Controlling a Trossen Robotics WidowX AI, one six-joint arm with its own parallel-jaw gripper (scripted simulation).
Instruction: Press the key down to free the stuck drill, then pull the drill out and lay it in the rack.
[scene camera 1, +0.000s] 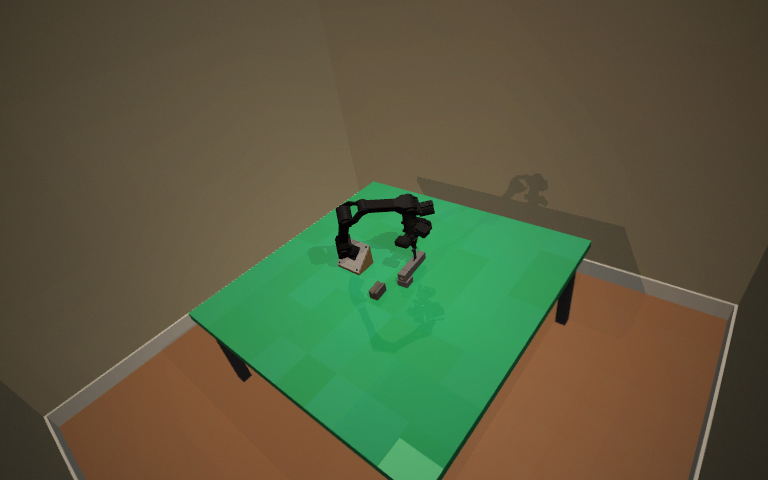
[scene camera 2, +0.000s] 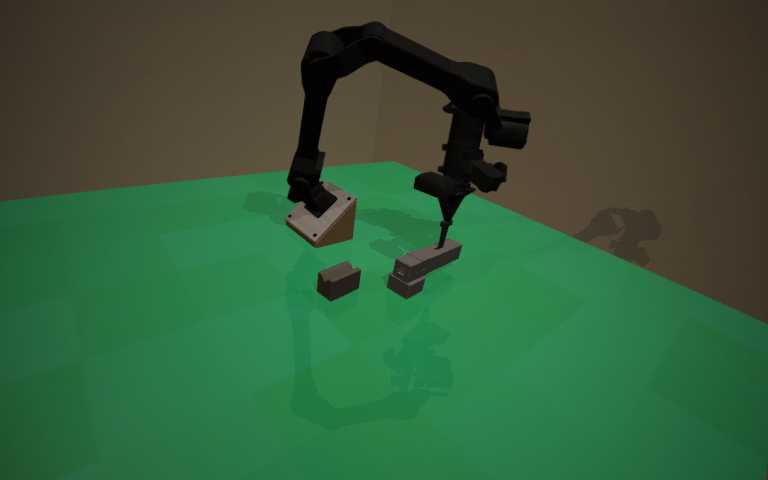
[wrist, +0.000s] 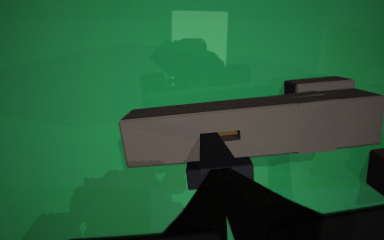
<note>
In view: the gripper (scene camera 2: 447, 220), a dark key (wrist: 214, 154) and a notched grey rack (scene camera 2: 334, 282).
The gripper also shows in the wrist view (wrist: 220, 178).
</note>
